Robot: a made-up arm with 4 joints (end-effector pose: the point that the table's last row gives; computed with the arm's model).
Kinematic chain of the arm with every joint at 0, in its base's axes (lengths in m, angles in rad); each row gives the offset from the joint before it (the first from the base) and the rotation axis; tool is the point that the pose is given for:
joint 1: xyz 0 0 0.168 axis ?
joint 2: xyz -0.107 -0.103 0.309 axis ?
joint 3: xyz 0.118 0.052 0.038 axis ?
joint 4: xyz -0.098 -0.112 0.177 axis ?
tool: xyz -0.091 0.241 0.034
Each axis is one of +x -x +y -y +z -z.
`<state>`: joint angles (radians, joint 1 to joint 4).
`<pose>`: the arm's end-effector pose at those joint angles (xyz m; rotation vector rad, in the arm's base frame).
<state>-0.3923 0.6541 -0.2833 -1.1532</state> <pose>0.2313 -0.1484 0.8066 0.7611 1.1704 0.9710</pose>
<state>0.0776 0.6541 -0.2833 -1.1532</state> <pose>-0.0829 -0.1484 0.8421 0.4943 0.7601 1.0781</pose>
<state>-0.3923 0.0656 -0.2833 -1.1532</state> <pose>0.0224 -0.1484 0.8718 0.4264 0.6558 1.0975</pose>
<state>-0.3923 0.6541 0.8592 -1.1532</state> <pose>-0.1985 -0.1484 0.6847 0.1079 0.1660 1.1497</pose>
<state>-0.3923 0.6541 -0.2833 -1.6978</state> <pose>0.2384 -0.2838 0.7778 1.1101 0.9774 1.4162</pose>
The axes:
joint 1: -y
joint 2: +y
joint 3: -y
joint 4: -z

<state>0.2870 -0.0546 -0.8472 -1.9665</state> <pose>-0.2391 -0.3399 0.8322 0.4955 0.3300 1.9183</pose>
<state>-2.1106 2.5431 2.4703 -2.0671</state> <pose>0.6011 -0.3578 0.3133 2.0910 1.2456 1.0862</pose>
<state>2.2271 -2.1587 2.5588 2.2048</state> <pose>-0.1926 -0.2324 0.0294 0.7239 -0.3663 -2.1086</pose>
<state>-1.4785 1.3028 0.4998 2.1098</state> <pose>0.2592 -0.2086 -0.0297 -2.2034 1.2496 -1.0107</pose>
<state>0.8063 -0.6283 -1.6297 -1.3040</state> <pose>-0.6255 -0.1872 0.7024 0.1272 0.1666 1.2996</pose>
